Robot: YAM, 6 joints.
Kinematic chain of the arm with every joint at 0, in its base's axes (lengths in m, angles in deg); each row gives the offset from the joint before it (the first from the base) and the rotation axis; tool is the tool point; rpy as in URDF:
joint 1: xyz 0 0 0.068 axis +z
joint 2: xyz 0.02 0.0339 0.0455 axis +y
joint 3: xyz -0.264 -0.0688 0 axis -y
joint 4: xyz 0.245 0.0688 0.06 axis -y
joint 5: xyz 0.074 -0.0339 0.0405 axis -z
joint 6: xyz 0.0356 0 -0.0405 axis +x
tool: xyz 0 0 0 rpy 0 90 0
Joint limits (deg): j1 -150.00..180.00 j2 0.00..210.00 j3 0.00..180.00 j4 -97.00..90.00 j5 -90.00..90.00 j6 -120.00..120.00
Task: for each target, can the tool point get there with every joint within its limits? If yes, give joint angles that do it. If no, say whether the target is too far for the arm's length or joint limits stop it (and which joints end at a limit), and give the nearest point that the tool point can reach.
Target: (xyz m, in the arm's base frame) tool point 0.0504 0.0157 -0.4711
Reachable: no: joint limits stop it (at a limit: joint 2) | nearest point 0.1002 0.0312 -0.3506 | short by 0.131 m
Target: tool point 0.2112 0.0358 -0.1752
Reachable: yes | joints 4.30 175.44 42.63 73.33 -33.95 5.32
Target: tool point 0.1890 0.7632 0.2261
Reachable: no: too far | nearest point 0.1536 0.6204 0.2045 | short by 0.149 m
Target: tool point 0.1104 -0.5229 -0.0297
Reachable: yes | joints -80.25 160.56 100.36 32.30 -34.77 -1.77
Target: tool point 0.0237 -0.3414 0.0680
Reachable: yes | joints -81.51 129.98 76.68 -62.93 49.30 -29.48
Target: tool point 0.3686 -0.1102 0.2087
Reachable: yes | joints -12.28 110.09 52.31 71.62 55.34 75.48
